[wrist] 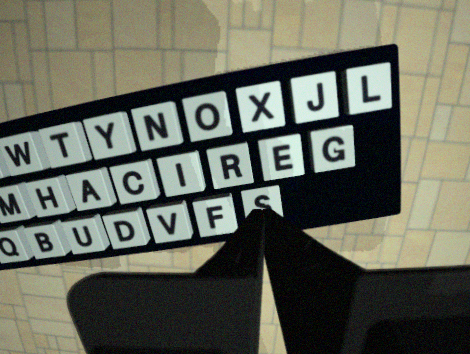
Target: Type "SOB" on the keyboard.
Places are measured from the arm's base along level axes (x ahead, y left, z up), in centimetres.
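Where they show: gripper, between the fingertips: [261, 218].
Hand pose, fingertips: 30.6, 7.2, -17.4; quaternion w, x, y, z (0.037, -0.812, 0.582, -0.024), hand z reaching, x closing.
Things, the pixels of their centre, and the offset from my fingertips, as dx, dy, dz. "pt": a spot on its surface instead.
- black keyboard, a spot on its surface: [345, 192] pt +2.3, -3.1, +0.0
- S key, middle of its body: [262, 204] +0.6, +0.2, -0.2
- O key, middle of its body: [207, 116] +3.6, +3.5, +0.2
- B key, middle of its body: [47, 239] -4.2, +9.4, +0.2
- F key, middle of its body: [215, 215] -0.4, +2.0, +0.2
- E key, middle of its body: [280, 156] +2.9, +0.2, +0.2
- G key, middle of its body: [331, 148] +3.9, -1.6, +0.2
A black keyboard [345, 192] with three rows of white lettered keys lies tilted across the wrist view, its left end cut off by the frame's edge. My gripper [261, 218] is shut and empty. Its closed tips are over the lower part of the S key [262, 195], at the right end of the bottom row, and hide the lower part of its letter. I cannot tell whether the tips touch the key. The O key [208, 117] is in the top row between N and X. The B key [44, 242] is in the bottom row at the far left, between Q and U.
The F key [215, 218] is just left of the S key. The E key [282, 157] and the G key [333, 150] are in the row above. The keyboard lies on a surface with a tan tile pattern [432, 250], which shows above, below and right of it.
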